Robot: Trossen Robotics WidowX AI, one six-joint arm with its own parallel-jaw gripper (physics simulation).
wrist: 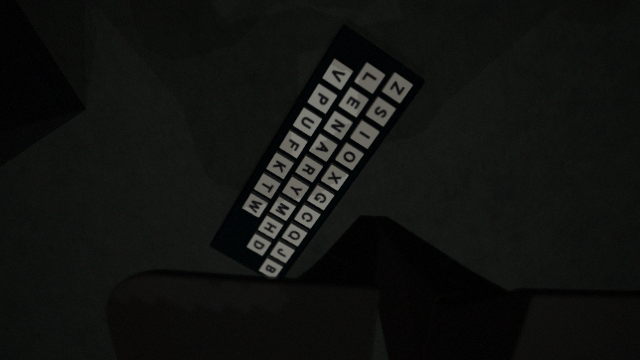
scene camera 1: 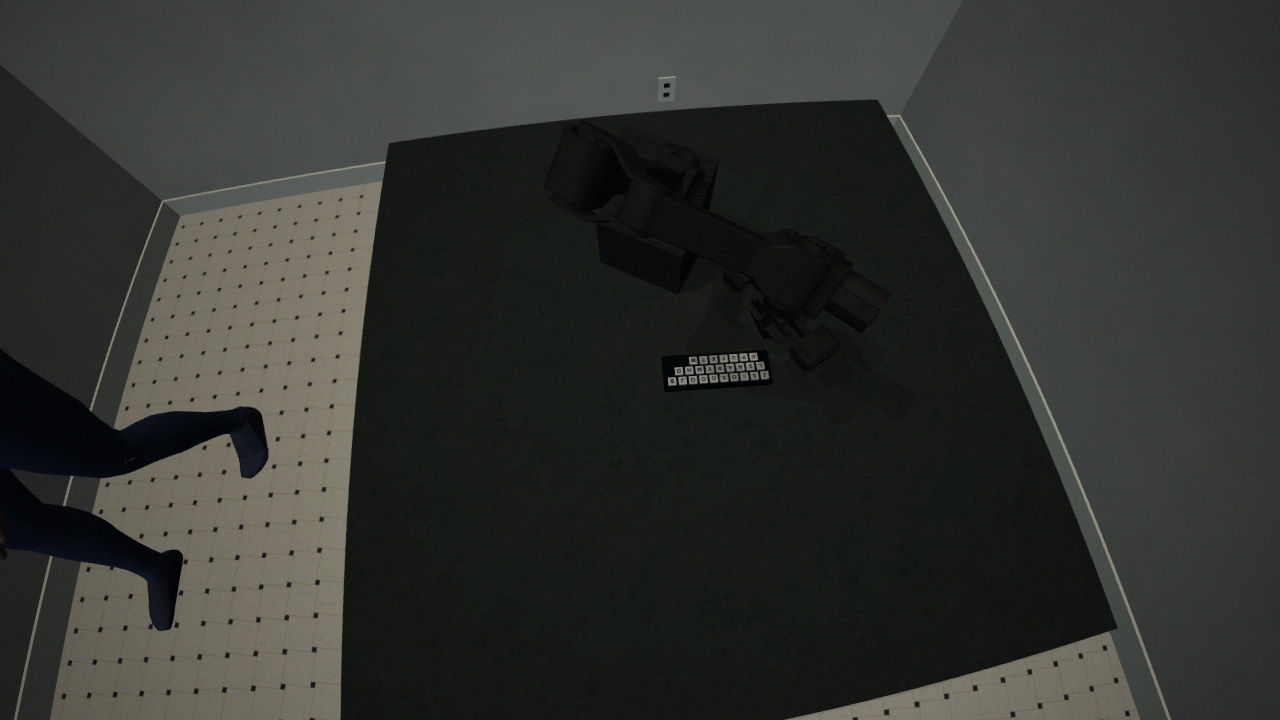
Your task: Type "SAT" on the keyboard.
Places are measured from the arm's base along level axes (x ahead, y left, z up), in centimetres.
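Pixels of known places: gripper, fingertip midpoint: [wrist: 371,230] [scene camera 1: 764,335]; arm's base, origin of the base link: [scene camera 1: 682,176].
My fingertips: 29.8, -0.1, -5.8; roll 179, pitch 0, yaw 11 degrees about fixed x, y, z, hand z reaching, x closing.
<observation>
For each thing: its top centre in the pictures, then the offset to it from my fingertips, as dx, dy, dz. "spot": a spot on its surface instead. Level surfaces: height alone.
- small black keyboard, surface spot: [wrist: 231,238] [scene camera 1: 671,361] spot: -7.4, -11.3, -15.4
- S key, middle of its top: [wrist: 380,111] +1.5, +1.3, -14.9
- T key, middle of its top: [wrist: 267,186] -5.3, -5.9, -14.9
- B key, middle of its top: [wrist: 270,268] -3.8, -13.0, -14.9
- dark table, its level: dz -16.5
A small black keyboard [scene camera 1: 667,365] [wrist: 231,238] with pale lettered keys lies on the dark table, below and left of the gripper in the scene view. In the wrist view it runs diagonally, with the S key [wrist: 381,111] near its upper right end, the A key [wrist: 323,147] mid-board and the T key [wrist: 267,185] toward the lower left. My gripper [scene camera 1: 778,325] [wrist: 371,230] is shut and empty. It appears above the table, apart from the keys. In the wrist view its dark parts cover the keyboard's bottom corner beside the B key [wrist: 270,268].
The dark table [scene camera 1: 581,537] carries the arm's block-shaped base [scene camera 1: 642,257] behind the keyboard. A wall with an outlet [scene camera 1: 666,88] stands behind the table. A person's legs [scene camera 1: 170,429] show over the tiled floor at left. The lighting is very dim.
</observation>
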